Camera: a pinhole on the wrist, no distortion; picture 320 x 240 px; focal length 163.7 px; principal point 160.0 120.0 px. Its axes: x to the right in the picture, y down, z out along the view. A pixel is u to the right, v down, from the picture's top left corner.
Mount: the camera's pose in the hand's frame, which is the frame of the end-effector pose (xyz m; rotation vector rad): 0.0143 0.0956 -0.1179 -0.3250 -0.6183 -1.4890
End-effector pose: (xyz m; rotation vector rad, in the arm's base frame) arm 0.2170 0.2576 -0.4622 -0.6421 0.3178 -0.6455
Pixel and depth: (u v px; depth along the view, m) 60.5 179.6 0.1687
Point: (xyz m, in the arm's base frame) 0.3665 0.3863 -0.6681
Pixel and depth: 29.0 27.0 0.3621
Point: 0.2570 0.7258 -0.7968
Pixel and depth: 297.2 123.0 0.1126
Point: 0.2609 0.3246 -0.4935
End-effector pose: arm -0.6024 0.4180 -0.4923 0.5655 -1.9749 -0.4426
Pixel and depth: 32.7 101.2 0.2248
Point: -0.6205 0.7415 -0.3155
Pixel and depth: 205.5 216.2 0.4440
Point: -1.0459 0.5546 -0.3732
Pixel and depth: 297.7 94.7 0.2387
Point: -0.7494 0.5214 -0.5918
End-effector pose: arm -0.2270 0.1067 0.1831 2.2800 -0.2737 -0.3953
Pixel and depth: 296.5 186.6 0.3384
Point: -0.2821 -0.1897 -0.0007
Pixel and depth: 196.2 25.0 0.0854
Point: -0.2657 0.0717 0.3152
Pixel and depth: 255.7 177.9 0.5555
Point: -0.3495 -0.3973 -0.0696
